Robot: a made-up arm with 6 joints. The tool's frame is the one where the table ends. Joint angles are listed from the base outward.
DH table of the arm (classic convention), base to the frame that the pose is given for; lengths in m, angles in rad. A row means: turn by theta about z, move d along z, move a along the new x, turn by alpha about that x. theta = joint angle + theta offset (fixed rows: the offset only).
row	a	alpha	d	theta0
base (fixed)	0.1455	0	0	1.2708
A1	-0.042	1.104	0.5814	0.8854
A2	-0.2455	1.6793	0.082	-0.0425
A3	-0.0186	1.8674	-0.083	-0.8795
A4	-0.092	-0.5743	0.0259	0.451
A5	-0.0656	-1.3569	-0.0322	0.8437
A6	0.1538	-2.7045	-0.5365	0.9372
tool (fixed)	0	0	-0.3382	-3.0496
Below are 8 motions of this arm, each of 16 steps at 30 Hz.
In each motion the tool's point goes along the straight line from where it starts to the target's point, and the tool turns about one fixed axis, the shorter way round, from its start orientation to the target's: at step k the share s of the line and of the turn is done. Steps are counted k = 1, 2, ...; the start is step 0. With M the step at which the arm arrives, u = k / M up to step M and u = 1 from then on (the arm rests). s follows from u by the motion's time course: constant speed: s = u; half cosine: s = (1 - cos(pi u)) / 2; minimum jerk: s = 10 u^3 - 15 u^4 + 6 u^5.
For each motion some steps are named. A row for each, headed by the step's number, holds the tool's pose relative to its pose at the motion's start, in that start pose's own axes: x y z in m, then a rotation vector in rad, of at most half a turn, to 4 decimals.
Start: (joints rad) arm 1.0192 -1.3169 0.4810 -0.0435 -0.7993 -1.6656
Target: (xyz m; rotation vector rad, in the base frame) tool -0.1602 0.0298 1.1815 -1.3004 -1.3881 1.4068
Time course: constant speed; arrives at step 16
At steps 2, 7, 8, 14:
2: 0.0296 -0.0035 -0.0110 0.0634 -0.0384 0.0988
7: 0.1036 -0.0121 -0.0386 0.2220 -0.1343 0.3457
8: 0.1184 -0.0138 -0.0441 0.2537 -0.1535 0.3951
14: 0.2072 -0.0242 -0.0772 0.4439 -0.2686 0.6914

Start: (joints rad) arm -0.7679 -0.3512 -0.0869 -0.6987 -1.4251 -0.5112
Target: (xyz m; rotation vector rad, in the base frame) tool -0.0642 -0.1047 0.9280 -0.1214 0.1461 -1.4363
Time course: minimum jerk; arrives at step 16
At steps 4, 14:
4: -0.0026 0.0078 -0.0159 0.0402 -0.0196 -0.0330
14: -0.0247 0.0739 -0.1507 0.3826 -0.1860 -0.3135

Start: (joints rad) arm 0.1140 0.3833 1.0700 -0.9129 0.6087 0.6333
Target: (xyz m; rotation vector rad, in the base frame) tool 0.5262 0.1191 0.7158 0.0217 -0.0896 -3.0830
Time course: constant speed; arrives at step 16
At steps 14, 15, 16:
14: -0.0592 -0.0258 -0.0406 -0.0015 -0.1728 -0.1086
15: -0.0634 -0.0276 -0.0435 -0.0016 -0.1851 -0.1164
16: -0.0676 -0.0295 -0.0464 -0.0017 -0.1975 -0.1242

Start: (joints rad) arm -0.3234 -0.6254 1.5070 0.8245 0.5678 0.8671
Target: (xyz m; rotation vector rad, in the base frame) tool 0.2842 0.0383 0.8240 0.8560 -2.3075 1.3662
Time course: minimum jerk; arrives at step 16
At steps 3, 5, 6, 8, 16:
3: 0.0003 0.0048 0.0006 0.0551 0.0511 -0.0261
5: 0.0010 0.0177 0.0022 0.2035 0.1888 -0.0964
6: 0.0015 0.0270 0.0034 0.3112 0.2886 -0.1474
8: 0.0027 0.0491 0.0062 0.5654 0.5243 -0.2677
16: 0.0053 0.0983 0.0124 1.1308 1.0486 -0.5354

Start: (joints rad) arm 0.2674 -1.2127 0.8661 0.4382 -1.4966 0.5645
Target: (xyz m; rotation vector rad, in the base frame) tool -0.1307 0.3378 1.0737 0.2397 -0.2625 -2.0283
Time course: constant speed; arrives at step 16
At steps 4, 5, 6, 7, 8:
4: 0.0284 0.0325 0.0277 -0.1681 0.0832 0.0278
5: 0.0355 0.0406 0.0347 -0.2101 0.1040 0.0347
6: 0.0426 0.0487 0.0416 -0.2521 0.1249 0.0417
7: 0.0497 0.0568 0.0485 -0.2942 0.1457 0.0486
8: 0.0568 0.0649 0.0555 -0.3362 0.1665 0.0555

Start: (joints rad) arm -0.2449 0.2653 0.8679 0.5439 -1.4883 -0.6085
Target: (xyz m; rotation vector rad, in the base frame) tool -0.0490 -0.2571 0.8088 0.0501 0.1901 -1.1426
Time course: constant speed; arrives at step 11
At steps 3, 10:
3: 0.0113 -0.0252 -0.0259 0.0201 0.0895 -0.0231
10: 0.0375 -0.0840 -0.0863 0.0670 0.2982 -0.0771

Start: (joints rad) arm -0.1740 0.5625 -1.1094 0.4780 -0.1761 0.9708
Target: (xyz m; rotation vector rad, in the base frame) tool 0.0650 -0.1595 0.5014 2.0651 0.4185 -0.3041
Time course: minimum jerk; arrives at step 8
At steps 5, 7, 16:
5: 0.0576 -0.0433 -0.0285 0.2037 0.1727 -0.0831
7: 0.0782 -0.0587 -0.0387 0.2765 0.2345 -0.1128
16: 0.0795 -0.0597 -0.0393 0.2810 0.2383 -0.1147

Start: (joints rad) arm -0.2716 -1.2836 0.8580 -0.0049 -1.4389 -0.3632
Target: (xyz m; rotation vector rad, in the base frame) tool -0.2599 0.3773 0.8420 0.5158 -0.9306 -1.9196
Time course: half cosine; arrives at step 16
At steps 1, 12, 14, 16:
1: 0.0001 -0.0014 -0.0005 0.0044 0.0067 -0.0036
12: 0.0050 -0.1268 -0.0406 0.3892 0.5908 -0.3160
14: 0.0056 -0.1429 -0.0458 0.4386 0.6659 -0.3562
16: 0.0058 -0.1485 -0.0476 0.4559 0.6922 -0.3703

